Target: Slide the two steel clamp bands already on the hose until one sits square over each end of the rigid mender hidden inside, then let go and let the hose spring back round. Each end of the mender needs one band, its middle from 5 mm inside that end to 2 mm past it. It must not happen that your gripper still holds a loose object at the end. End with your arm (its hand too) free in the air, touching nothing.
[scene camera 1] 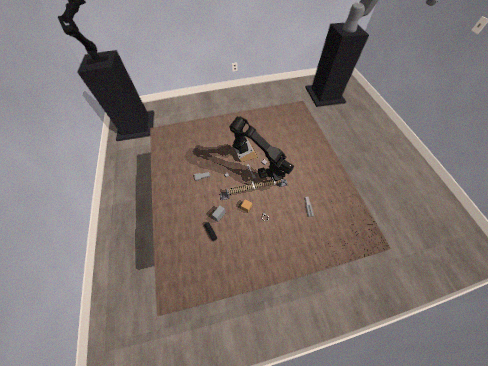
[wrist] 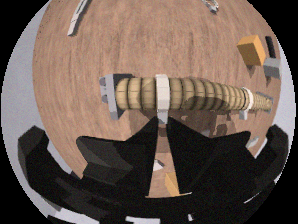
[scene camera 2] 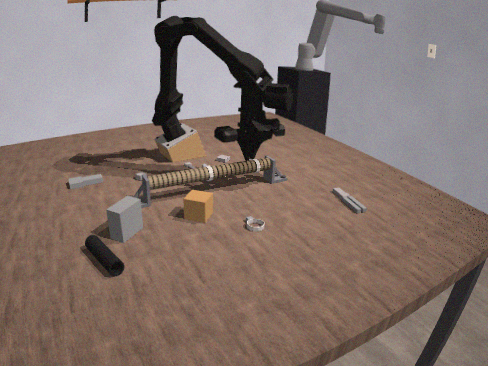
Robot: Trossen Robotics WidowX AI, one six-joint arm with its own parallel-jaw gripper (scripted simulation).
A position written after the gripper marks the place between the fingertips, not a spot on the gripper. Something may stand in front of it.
In view: the gripper (scene camera 2: 249,161), a black cylinder (scene camera 2: 100,251), a grey cube (scene camera 2: 124,217) and an orange cube (scene camera 2: 198,205).
The gripper is seen too in the wrist view (wrist: 161,120).
